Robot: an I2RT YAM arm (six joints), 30 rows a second.
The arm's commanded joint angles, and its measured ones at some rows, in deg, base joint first. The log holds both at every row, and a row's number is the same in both.
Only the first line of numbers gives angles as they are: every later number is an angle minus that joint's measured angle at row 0.
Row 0, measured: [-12.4 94.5 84.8 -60.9 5.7 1.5]
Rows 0 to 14, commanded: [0.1 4.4 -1.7 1.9 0.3 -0.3]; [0.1 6.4 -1.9 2.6 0.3 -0.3]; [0.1 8.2 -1.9 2.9 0.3 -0.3]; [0.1 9.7 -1.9 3.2 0.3 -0.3]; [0.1 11.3 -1.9 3.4 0.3 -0.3]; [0.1 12.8 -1.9 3.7 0.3 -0.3]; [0.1 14.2 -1.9 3.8 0.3 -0.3]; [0.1 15.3 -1.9 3.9 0.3 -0.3]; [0.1 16.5 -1.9 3.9 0.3 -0.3]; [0.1 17.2 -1.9 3.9 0.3 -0.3]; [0.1 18.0 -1.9 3.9 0.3 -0.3]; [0.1 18.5 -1.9 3.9 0.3 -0.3]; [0.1 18.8 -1.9 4.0 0.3 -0.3]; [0.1 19.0 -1.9 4.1 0.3 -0.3]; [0.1 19.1 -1.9 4.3 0.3 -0.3]
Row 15, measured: [0.0 18.8 -1.9 4.2 0.1 0.0]
